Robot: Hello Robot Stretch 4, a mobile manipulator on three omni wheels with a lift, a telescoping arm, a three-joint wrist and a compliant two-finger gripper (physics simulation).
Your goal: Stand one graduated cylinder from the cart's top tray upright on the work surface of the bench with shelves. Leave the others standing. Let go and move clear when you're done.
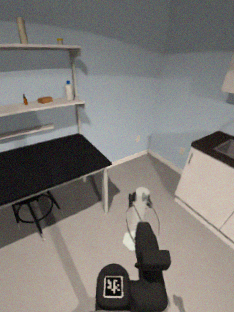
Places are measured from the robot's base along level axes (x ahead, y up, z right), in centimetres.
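Pixels of known places: hand, its tool point: (138, 195).
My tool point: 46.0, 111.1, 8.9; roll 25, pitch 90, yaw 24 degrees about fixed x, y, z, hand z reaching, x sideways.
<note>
Behind a point stands the place of what it marks, as x, y, z.
My gripper (140, 200) @[46.0, 111.0, 8.9] is shut on a pale, translucent graduated cylinder (140, 214) @[39.8, 108.6, 9.0]. Its fingers are on either side of the tube near its top. The cylinder is held roughly upright over the floor, with its pale base lower down, partly behind the wrist. It is to the right of the bench and apart from it. The bench's black work surface (55, 162) @[115.7, 73.4, -54.7] is at the left, with its right front corner nearest the gripper. The cart and the other cylinders do not show.
Shelves (65, 102) @[156.1, 119.3, -48.2] above the bench hold a white bottle with a blue cap (69, 92) @[156.2, 126.9, -45.3], a small brown bottle (25, 100) @[141.2, 123.0, -82.2] and an orange-brown item (45, 100) @[146.7, 121.5, -66.1]. A black stool (34, 225) @[84.1, 21.8, -74.4] stands under the bench's front edge. A white cabinet (207, 182) @[111.7, 55.5, 92.6] with a sink is at the right.
</note>
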